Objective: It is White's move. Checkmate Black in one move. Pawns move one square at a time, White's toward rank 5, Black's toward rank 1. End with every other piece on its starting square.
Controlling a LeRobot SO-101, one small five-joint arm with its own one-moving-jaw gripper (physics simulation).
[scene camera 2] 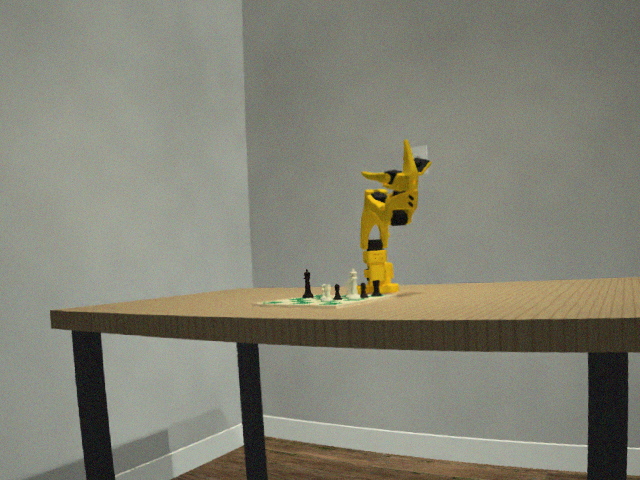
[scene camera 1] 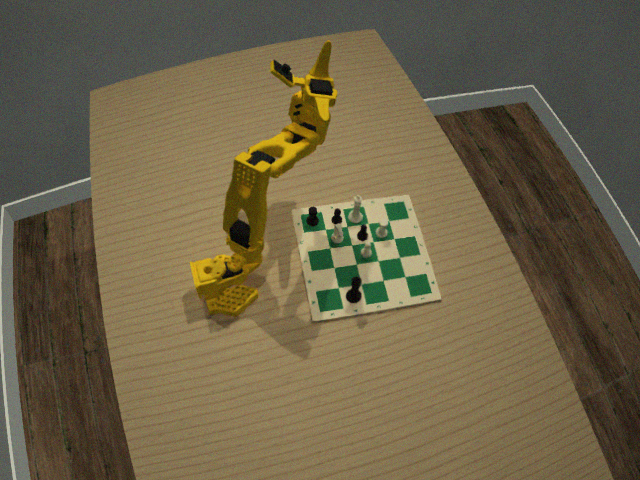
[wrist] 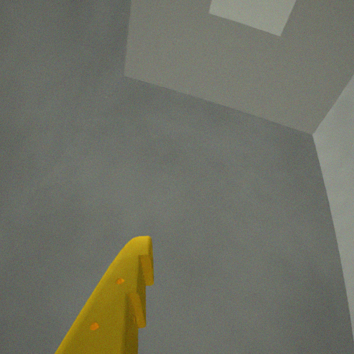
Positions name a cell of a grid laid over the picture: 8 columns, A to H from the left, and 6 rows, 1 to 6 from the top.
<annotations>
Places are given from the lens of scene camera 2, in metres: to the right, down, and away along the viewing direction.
chessboard (scene camera 2: D4): -0.04, 0.13, 1.13
</annotations>
